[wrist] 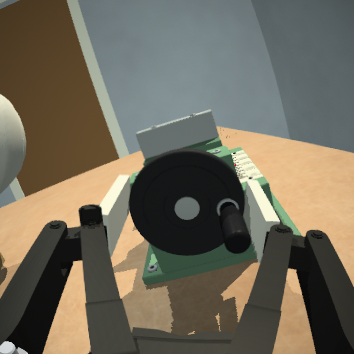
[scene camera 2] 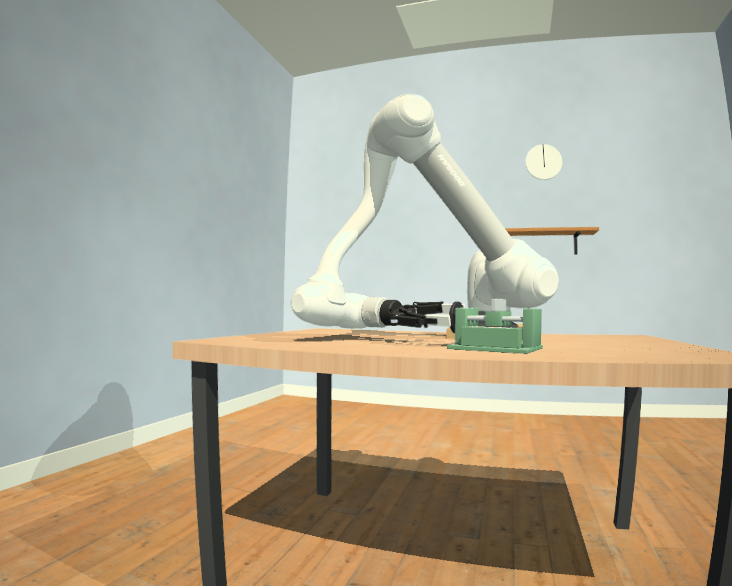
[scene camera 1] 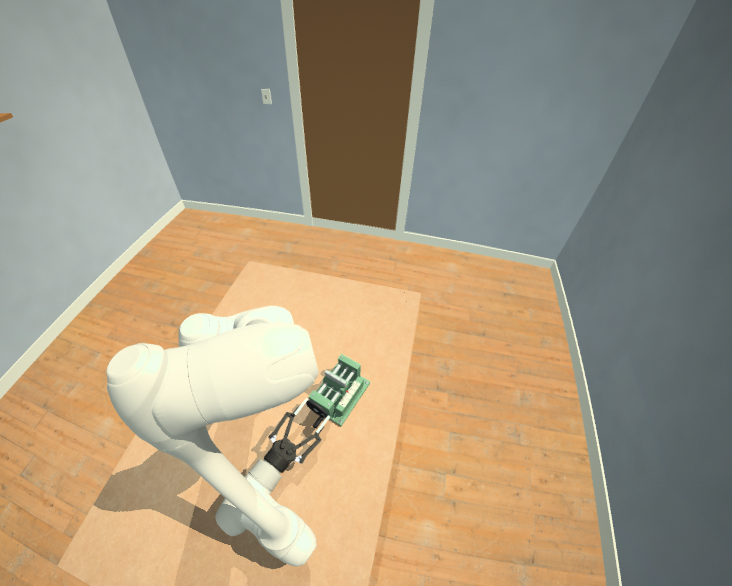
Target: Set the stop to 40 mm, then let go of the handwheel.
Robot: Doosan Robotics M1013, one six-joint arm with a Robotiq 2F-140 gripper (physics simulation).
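Frame: origin at the arm's base, x ahead, y left, z up, level; metres.
Where they show: gripper, fingertip midpoint: [wrist: 187, 194] [scene camera 1: 317, 408].
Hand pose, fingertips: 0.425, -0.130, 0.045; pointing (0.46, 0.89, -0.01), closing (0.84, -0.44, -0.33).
Note:
After its pixels a point has its place, as x, y, z.
The green stop device [scene camera 1: 349, 364] {0.513, 0.036, 0.063} [scene camera 2: 491, 337] {0.540, -0.053, -0.005} [wrist: 200, 262] {0.422, -0.116, -0.025} stands on the table. Its black handwheel [scene camera 1: 315, 407] {0.419, -0.133, 0.058} [scene camera 2: 456, 316] {0.467, -0.134, 0.042} [wrist: 160, 200] {0.405, -0.126, 0.049} faces my wrist, with the crank knob [wrist: 235, 231] {0.424, -0.189, 0.036} at the lower right in the wrist view. My gripper [scene camera 1: 316, 411] {0.425, -0.130, 0.045} [scene camera 2: 451, 315] {0.425, -0.130, 0.045} [wrist: 187, 194] {0.425, -0.130, 0.045} is shut on the handwheel, with one pale finger pad at each side of its rim. The grey stop plate [scene camera 1: 335, 378] {0.474, -0.034, 0.085} [scene camera 2: 498, 304] {0.491, -0.032, 0.073} [wrist: 177, 134] {0.471, -0.033, 0.071} sits across the rods. A pale scale [scene camera 1: 349, 397] {0.525, -0.070, 0.019} [wrist: 247, 167] {0.519, -0.075, 0.019} with a small red mark lies along the device's side; its numbers are too small to read.
The device stands on the wooden table [scene camera 1: 329, 299] {0.376, 0.416, -0.037} [scene camera 2: 366, 366] {0.678, -0.324, -0.060}. My white arm arches over the table from beside the device. A small part of a tan object [scene camera 2: 450, 333] {0.142, -0.141, -0.021} shows behind the handwheel in the second scene view. A shelf [scene camera 2: 552, 231] is on the wall.

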